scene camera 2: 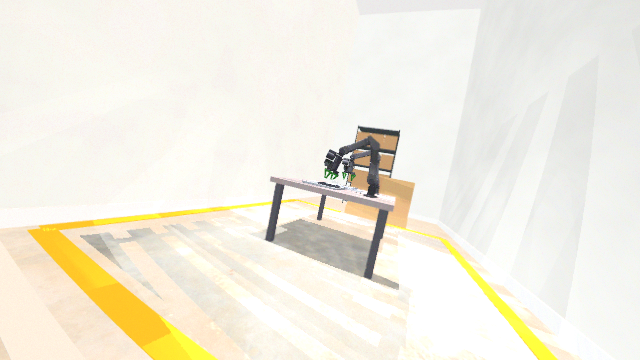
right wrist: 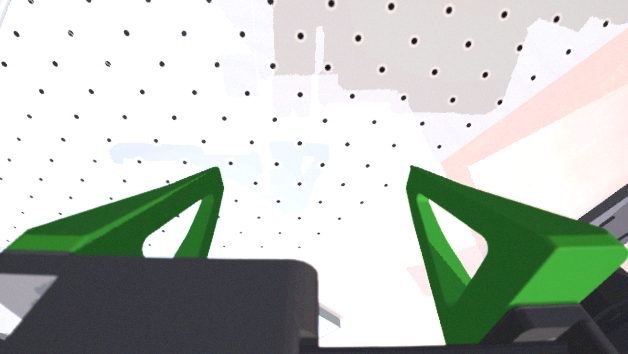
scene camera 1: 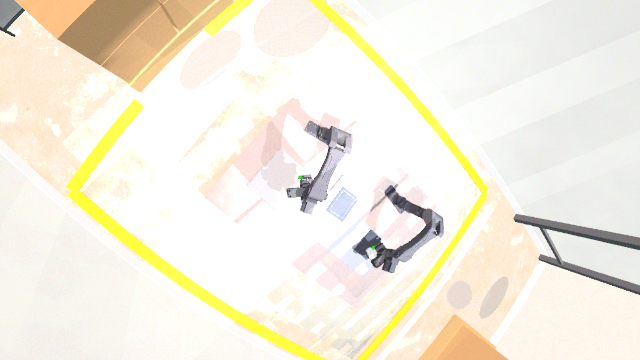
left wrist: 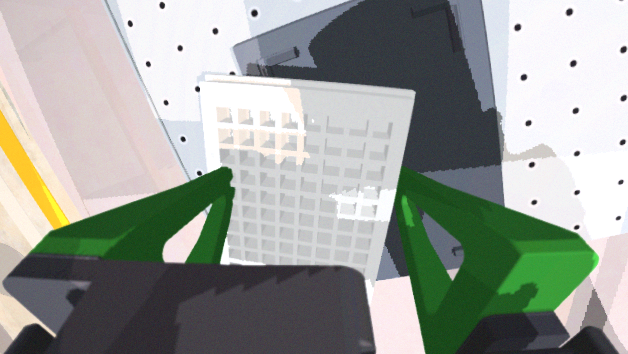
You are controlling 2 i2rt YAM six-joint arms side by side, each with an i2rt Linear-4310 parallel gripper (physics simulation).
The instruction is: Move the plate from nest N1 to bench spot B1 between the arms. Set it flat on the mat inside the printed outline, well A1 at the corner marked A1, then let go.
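Frame: origin at the left arm's base, x right, y back, z down, level; millimetres.
Where they show: left gripper, fingertip midpoint: (scene camera 1: pixel 373 251) (left wrist: pixel 313 177); right gripper, fingertip midpoint: (scene camera 2: pixel 347 180) (right wrist: pixel 314 177); left arm's base, link origin: (scene camera 2: pixel 370 196) (scene camera 1: pixel 395 199); right arm's base, link origin: (scene camera 2: pixel 375 193) (scene camera 1: pixel 321 134).
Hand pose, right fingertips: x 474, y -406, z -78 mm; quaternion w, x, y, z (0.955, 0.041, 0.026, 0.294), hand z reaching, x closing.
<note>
Each offset is from my right fingertips to the top centre of the thing. Level surfaces: height alone.
The white plate @(dx -607, dy +95, dz +9 mm) (left wrist: pixel 300 100) (scene camera 1: pixel 371 254) with square wells is tilted and turned askew above the dark grey nest @(dx -563, dy +82, dz +47 mm) (left wrist: pixel 450 100) (scene camera 1: pixel 363 243). My left gripper (left wrist: pixel 313 177) (scene camera 1: pixel 373 248) (scene camera 2: pixel 331 174) is shut on the plate, with a green fingertip at each long side; the plate's near end is hidden by the wrist body. The printed outline on the blue mat @(dz +64 mm) (scene camera 1: pixel 342 204) lies between the arms. I cannot read the plate's or the mat's A1 mark. My right gripper (right wrist: pixel 314 177) (scene camera 1: pixel 301 178) (scene camera 2: pixel 349 176) is open and empty, above the pegboard-like bench surface, left of the mat in scene camera 1.
The table @(dz +78 mm) (scene camera 2: pixel 385 201) has dark legs and carries both arms. The left arm's links curve on the right of scene camera 1, the right arm's above and left of the mat. Yellow tape (scene camera 1: pixel 400 90) (scene camera 2: pixel 120 305) marks the floor around. A shelf unit (scene camera 2: pixel 378 130) stands behind.
</note>
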